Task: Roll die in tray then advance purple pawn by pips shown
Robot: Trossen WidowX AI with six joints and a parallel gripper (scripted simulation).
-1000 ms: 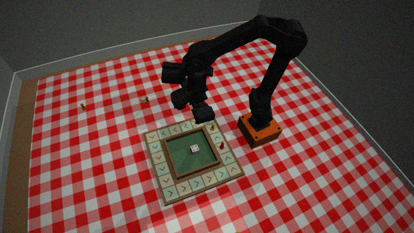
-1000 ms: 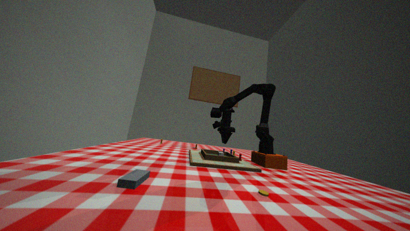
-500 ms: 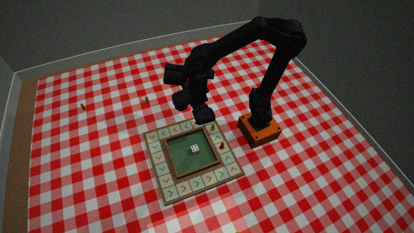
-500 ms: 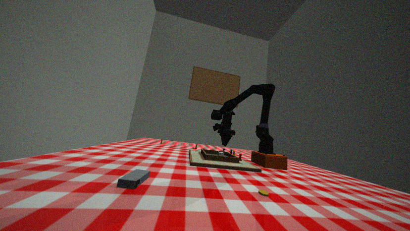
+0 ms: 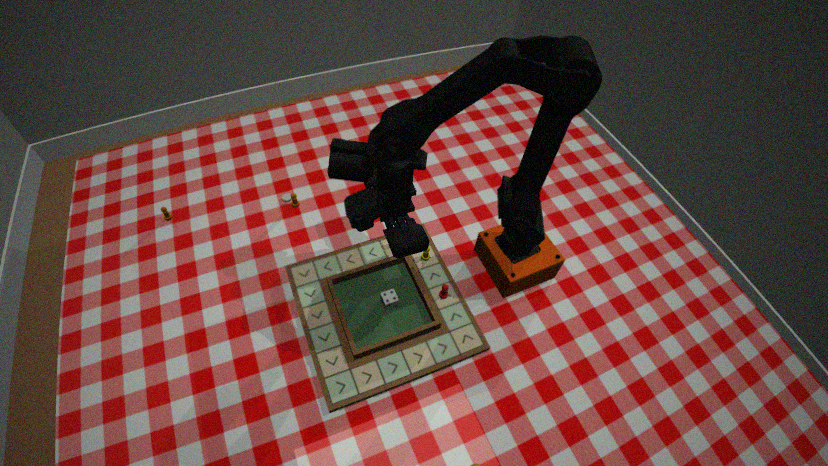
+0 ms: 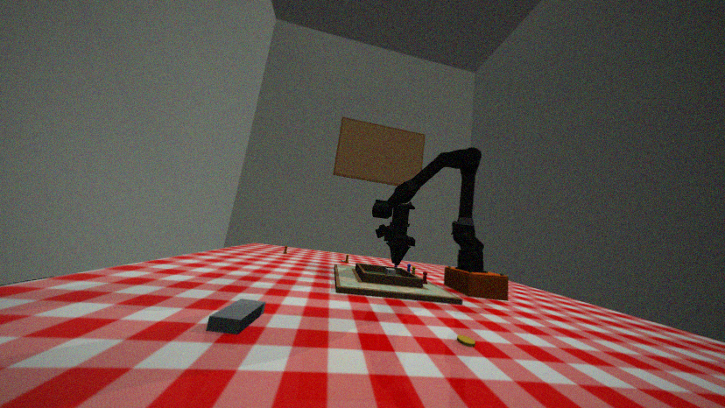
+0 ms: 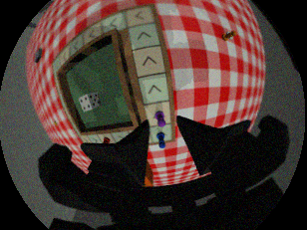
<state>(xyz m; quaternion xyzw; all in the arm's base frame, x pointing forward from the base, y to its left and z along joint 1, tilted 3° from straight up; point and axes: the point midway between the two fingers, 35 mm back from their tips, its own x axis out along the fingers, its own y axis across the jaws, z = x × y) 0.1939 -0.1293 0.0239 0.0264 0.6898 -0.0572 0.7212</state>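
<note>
The purple pawn lies 1 cm below my gripper tip. Round my gripper tip: blue pawn (5 cm behind, 1 cm to the left, 1 cm below); yellow pawn (4 cm behind, 5 cm to the left, 1 cm below); white die (6 cm ahead, 11 cm to the left, 1 cm below).
</note>
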